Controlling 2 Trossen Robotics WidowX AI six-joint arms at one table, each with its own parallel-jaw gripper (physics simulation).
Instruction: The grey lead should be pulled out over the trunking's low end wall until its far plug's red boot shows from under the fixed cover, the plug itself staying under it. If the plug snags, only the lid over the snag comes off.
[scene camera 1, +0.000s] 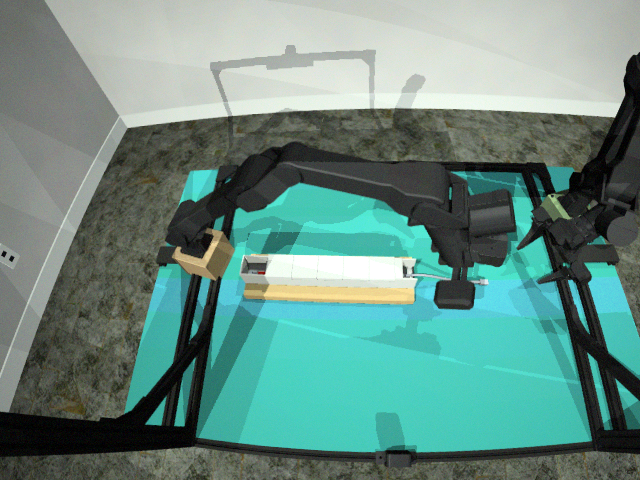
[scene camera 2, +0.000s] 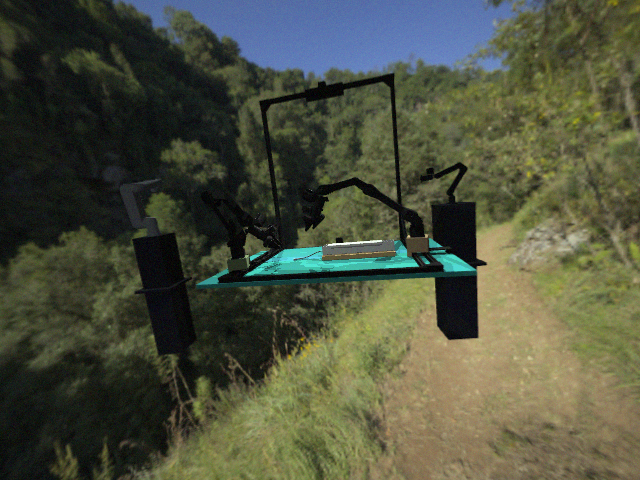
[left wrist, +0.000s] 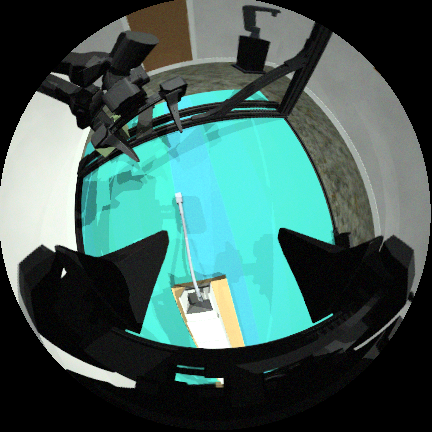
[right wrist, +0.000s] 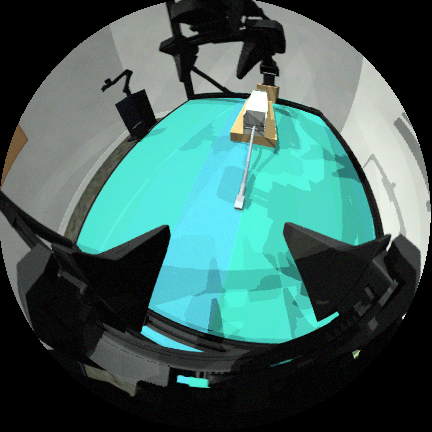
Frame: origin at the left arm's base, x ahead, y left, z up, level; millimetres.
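Seen in the pictures: left gripper, fingertip midpoint: (scene camera 1: 469, 278) (scene camera 2: 309, 230) (left wrist: 224, 235) (right wrist: 206, 78); right gripper, fingertip midpoint: (scene camera 1: 527, 265) (scene camera 2: 281, 246) (left wrist: 159, 146) (right wrist: 228, 229); left arm's base, origin of the base link: (scene camera 1: 196, 244) (scene camera 2: 417, 236) (right wrist: 268, 84); right arm's base, origin of the base link: (scene camera 1: 572, 205) (scene camera 2: 238, 257).
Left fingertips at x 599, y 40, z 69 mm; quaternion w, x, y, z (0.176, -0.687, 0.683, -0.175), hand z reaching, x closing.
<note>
Pixels of each thing's top centre, then the offset from my left fingertips to it. "spot": a spot on its surface instead. Level surfaces: height alone.
- wooden base, its level: 139 mm down
- small red patch, surface spot: (scene camera 1: 261, 272) spot: 441 mm back, 43 mm right, 129 mm down
- grey lead, surface spot: (right wrist: 247, 160) (left wrist: 185, 236) spot: 5 mm back, 62 mm left, 144 mm down
- pale plug, middle of its top: (right wrist: 239, 200) (left wrist: 177, 197) (scene camera 1: 484, 281) 74 mm ahead, 82 mm left, 154 mm down
The white trunking (scene camera 1: 330, 268) (scene camera 2: 356, 246) (left wrist: 205, 330) (right wrist: 257, 100) lies on a wooden base (scene camera 1: 330, 294), several lids in a closed row. A small red patch (scene camera 1: 261, 272) shows inside its open left-end cell in scene camera 1. The grey lead (scene camera 1: 424, 275) (left wrist: 187, 240) (right wrist: 247, 160) comes out over the opposite end wall and ends in a pale plug (scene camera 1: 483, 281) (left wrist: 179, 198) (right wrist: 239, 202) on the table side. My left gripper (scene camera 2: 312, 226) (left wrist: 224, 235) is open and empty, high above. My right gripper (scene camera 1: 528, 265) (left wrist: 158, 146) (right wrist: 228, 229) is open and empty, beyond the pale plug.
The left arm (scene camera 1: 361, 178) reaches over the area behind the trunking in scene camera 1. Its tan mounting block (scene camera 1: 219, 258) (scene camera 2: 417, 245) stands near the trunking's red-patch end. Black frame rails (scene camera 1: 581, 351) run along the table's sides.
</note>
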